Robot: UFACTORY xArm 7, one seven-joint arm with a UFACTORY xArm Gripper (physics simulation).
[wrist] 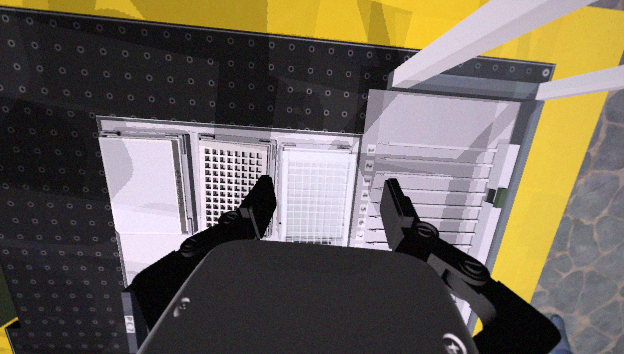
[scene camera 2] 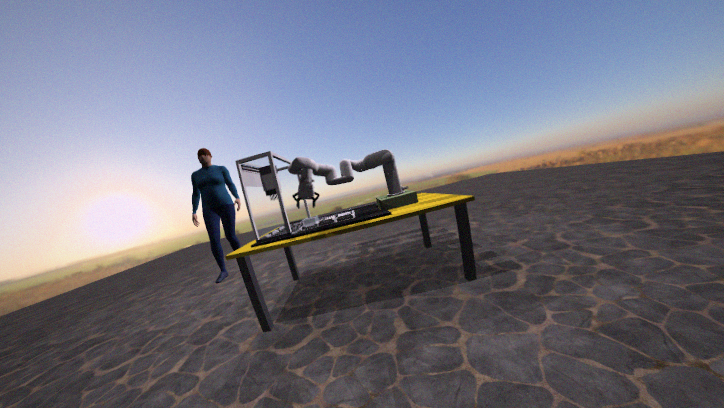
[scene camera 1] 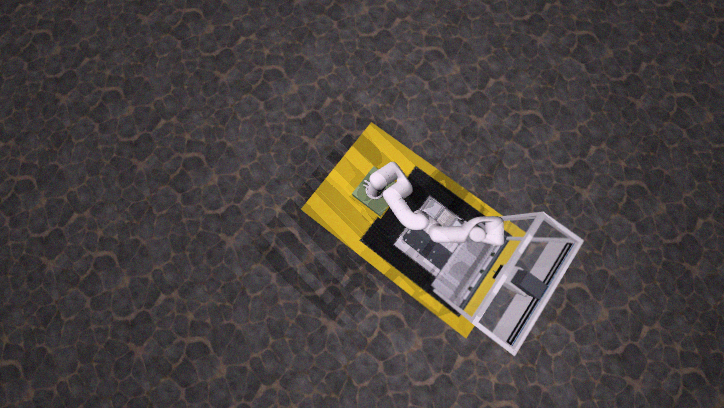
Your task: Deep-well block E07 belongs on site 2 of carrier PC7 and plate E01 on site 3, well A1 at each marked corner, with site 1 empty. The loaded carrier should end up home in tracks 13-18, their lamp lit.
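Places are measured from the arm's base along level axes (x up, y right, z ahead), in centimetres.
Pixels of known places: gripper, fingertip midpoint: [wrist: 326,191] [scene camera 2: 305,207]; arm's base, link origin: [scene camera 2: 396,194] [scene camera 1: 375,190].
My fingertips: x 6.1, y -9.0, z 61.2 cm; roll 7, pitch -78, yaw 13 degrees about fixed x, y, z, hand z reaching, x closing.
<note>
For each thing: its middle in the pictures, then the offset to it from my fingertips. "*": a spot on its surface instead. Level surfaces: height alone.
- clear gridded plate, body centre: [wrist: 315,199] [scene camera 2: 310,221] dx -9.0, dy +3.8, dz -0.4 cm
- cream block with square dark wells, body centre: [wrist: 235,190] [scene camera 1: 444,220] dx -10.4, dy +2.2, dz -11.0 cm
- plain white plate, body centre: [wrist: 147,187] [scene camera 1: 431,210] dx -10.4, dy +1.0, dz -22.1 cm
- dark strip tagged PC7, body centre: [wrist: 243,316] [scene camera 1: 427,246] [scene camera 2: 329,215] dx -10.8, dy +23.3, dz -12.8 cm
- pale track deck, surface height: dx -12.3 cm
- enclosure, body centre: [scene camera 1: 465,249] [scene camera 2: 305,189] dx +11.7, dy +16.2, dz -1.1 cm
- black perforated board, surface height: dx -12.3 cm
- yellow table, surface height: dx -13.6 cm
- green block, surface spot: [wrist: 500,198] * dx -10.1, dy +5.9, dz +26.6 cm
My gripper [scene camera 2: 306,205] [wrist: 326,191] is open and empty, high above the deck. In the wrist view its fingers stand either side of a clear gridded plate [wrist: 317,195], seen from above. Left of it a cream block with square dark wells [wrist: 232,167] is partly covered by the left finger. A plain white plate [wrist: 142,185] lies farther left. No E07 or E01 label is legible. A dark strip tagged PC7 [wrist: 129,324] shows at the lower left; my gripper body hides the rest. The pale track deck [wrist: 435,117] has numbered slots; tracks 13-18 and their lamp cannot be made out.
White frame posts [wrist: 450,42] of the enclosure [scene camera 1: 561,226] [scene camera 2: 281,195] rise beside the deck. The black perforated board [wrist: 165,75] lies on the yellow table [scene camera 1: 329,195] [scene camera 2: 430,201]. A green block [wrist: 500,198] sits at the slots' right end. A person [scene camera 2: 215,187] stands behind the enclosure.
</note>
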